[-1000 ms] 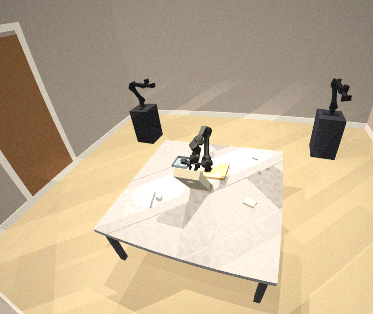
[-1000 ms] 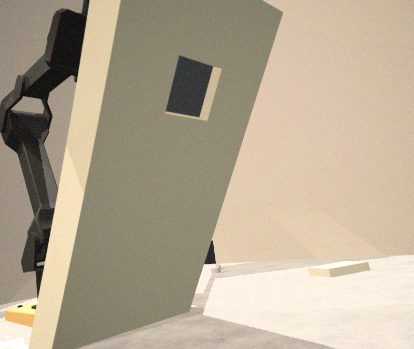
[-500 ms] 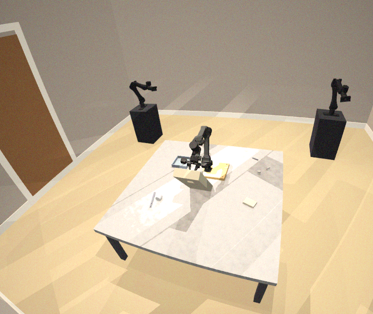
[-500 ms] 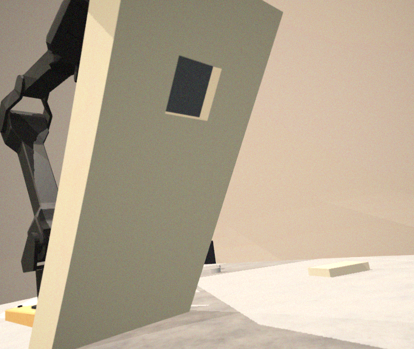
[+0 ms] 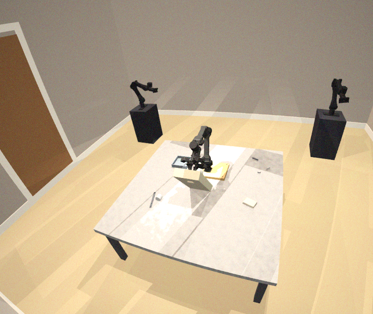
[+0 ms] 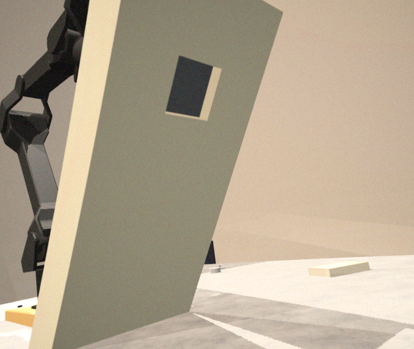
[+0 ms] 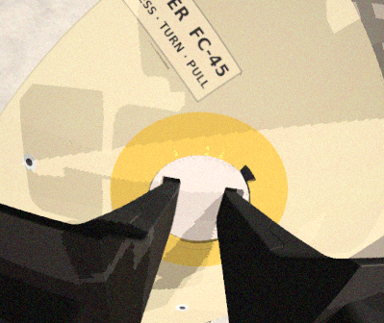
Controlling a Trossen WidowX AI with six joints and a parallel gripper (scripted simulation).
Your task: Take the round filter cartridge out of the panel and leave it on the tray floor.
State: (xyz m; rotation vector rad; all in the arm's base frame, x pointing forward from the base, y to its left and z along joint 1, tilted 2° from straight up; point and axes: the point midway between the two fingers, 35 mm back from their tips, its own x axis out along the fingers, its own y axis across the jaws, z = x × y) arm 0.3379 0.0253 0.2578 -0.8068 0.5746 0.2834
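Now: the pale grey filter cartridge 10 mm ahead of my gripper tip and 10 mm below it. Also, from my gripper tip: cream block (90 mm behind, 400 mm to the left, 260 mm below); then blue-grey tray (420 mm behind, 300 mm to the right, 260 mm below); then cream service panel (40 mm behind, 80 mm below).
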